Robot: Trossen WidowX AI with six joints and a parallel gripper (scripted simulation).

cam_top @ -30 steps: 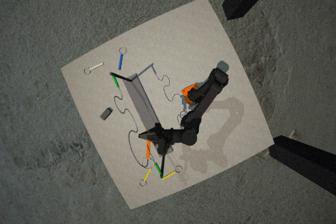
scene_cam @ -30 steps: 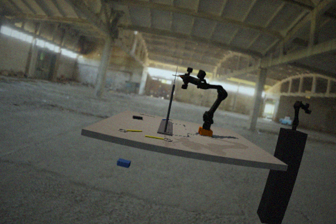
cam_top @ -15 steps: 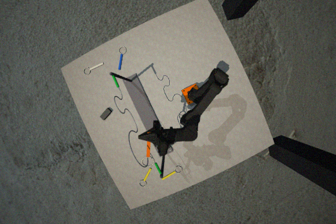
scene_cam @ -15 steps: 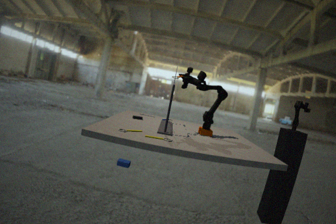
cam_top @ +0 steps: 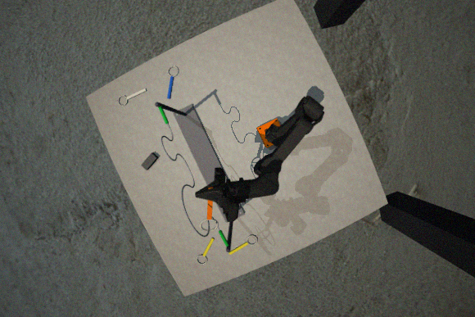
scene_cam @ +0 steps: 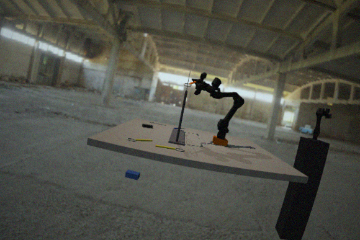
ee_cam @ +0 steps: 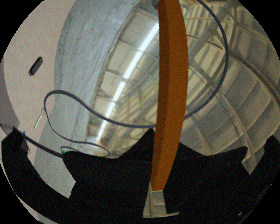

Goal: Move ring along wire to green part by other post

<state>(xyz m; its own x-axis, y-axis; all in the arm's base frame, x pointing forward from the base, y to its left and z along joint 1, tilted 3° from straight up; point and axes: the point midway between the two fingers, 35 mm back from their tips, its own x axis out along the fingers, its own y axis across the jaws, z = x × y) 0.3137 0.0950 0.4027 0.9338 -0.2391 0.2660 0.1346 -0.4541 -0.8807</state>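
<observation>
The orange-handled ring lies 8 cm to the left of my gripper tip, 4 cm below it and 1 cm behind it. The rest, counted from my gripper tip: white-handled ring (50 cm to the right, 48 cm below, 35 cm ahead); blue-handled ring (51 cm to the right, 48 cm below, 10 cm ahead); dark block (47 cm below, 33 cm ahead, 13 cm to the right).
</observation>
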